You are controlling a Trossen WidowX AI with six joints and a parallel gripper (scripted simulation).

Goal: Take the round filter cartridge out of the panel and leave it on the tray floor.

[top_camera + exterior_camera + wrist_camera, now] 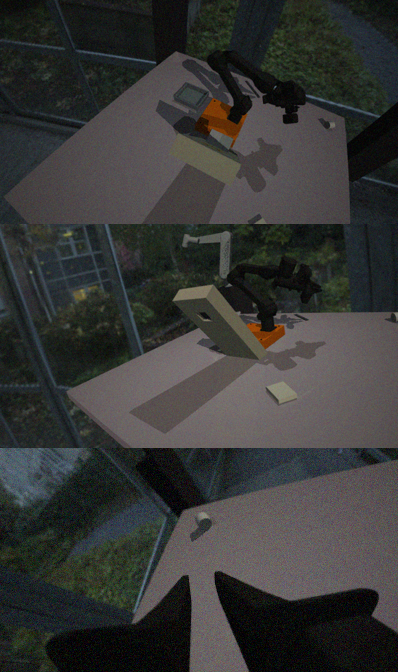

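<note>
Now: gripper tip 480 mm short of the round filter cartridge, 220 mm to the left of it and 50 mm below it. From my gripper tip the other things lie so: tray 70 mm ahead, 530 mm to the right, 210 mm below.
</note>
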